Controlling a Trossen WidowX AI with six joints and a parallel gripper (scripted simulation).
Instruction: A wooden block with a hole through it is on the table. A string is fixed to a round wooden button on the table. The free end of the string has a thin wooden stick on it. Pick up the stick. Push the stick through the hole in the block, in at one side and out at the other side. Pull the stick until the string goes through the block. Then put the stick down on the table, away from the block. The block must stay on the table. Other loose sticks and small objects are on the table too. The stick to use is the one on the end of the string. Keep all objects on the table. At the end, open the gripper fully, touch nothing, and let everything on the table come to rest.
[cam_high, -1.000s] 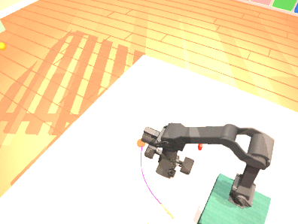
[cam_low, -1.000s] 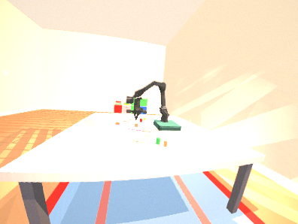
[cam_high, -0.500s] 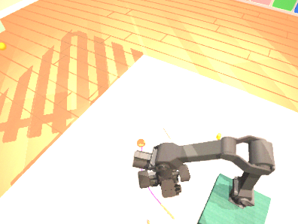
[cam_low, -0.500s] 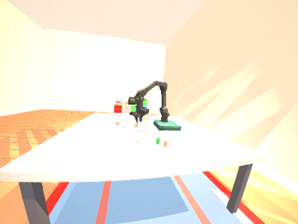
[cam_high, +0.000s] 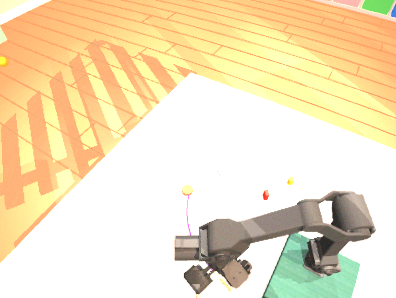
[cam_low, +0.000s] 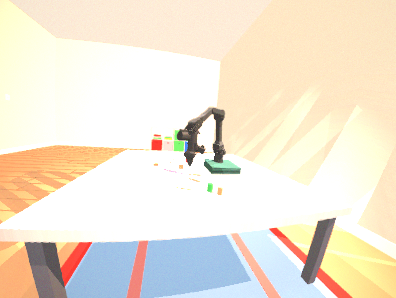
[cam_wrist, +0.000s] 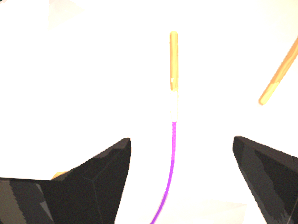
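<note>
Right now the thin wooden stick is 10 mm behind my gripper tip and 60 mm below it. Round my gripper tip: round wooden button: 230 mm ahead, 190 mm to the right, 50 mm below; green object: 70 mm behind, 250 mm to the left, 40 mm below; wooden block: 50 mm ahead, 140 mm to the right, 40 mm below.
</note>
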